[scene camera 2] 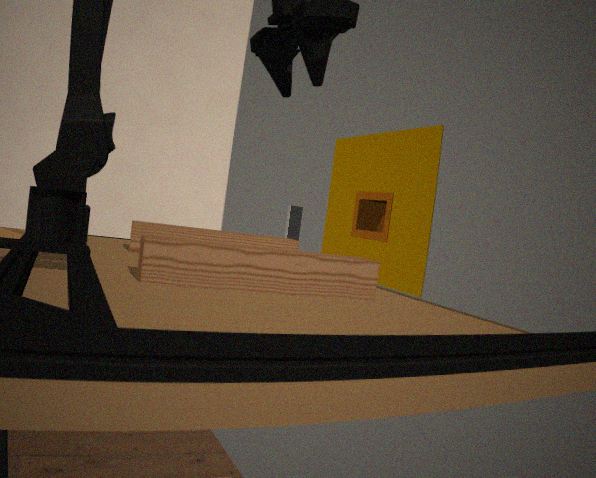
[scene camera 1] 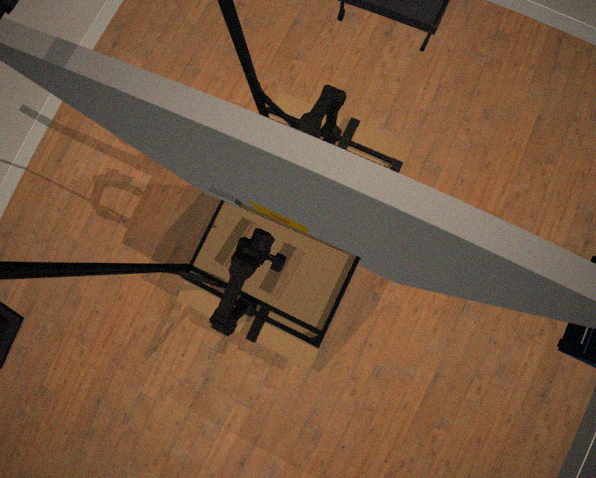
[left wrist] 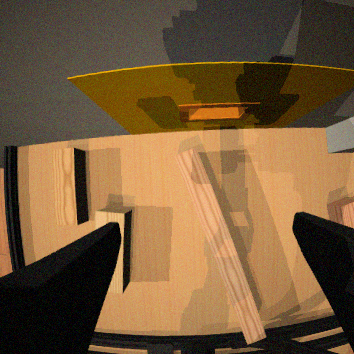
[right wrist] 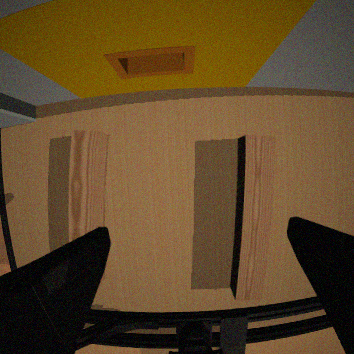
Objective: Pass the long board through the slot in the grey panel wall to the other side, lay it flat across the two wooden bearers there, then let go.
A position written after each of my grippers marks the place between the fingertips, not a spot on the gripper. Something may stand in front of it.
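Note:
My left gripper (left wrist: 208, 227) is open and holds nothing. My right gripper (scene camera 2: 301, 92) is open too, and my right gripper holds nothing; I can also see my right gripper in the right wrist view (right wrist: 199, 232). There is a yellow plate (right wrist: 57, 57) as well. And I see a slot (scene camera 2: 372, 212), with the left wrist view showing the slot (left wrist: 238, 110) and the right wrist view showing the slot too (right wrist: 176, 59).

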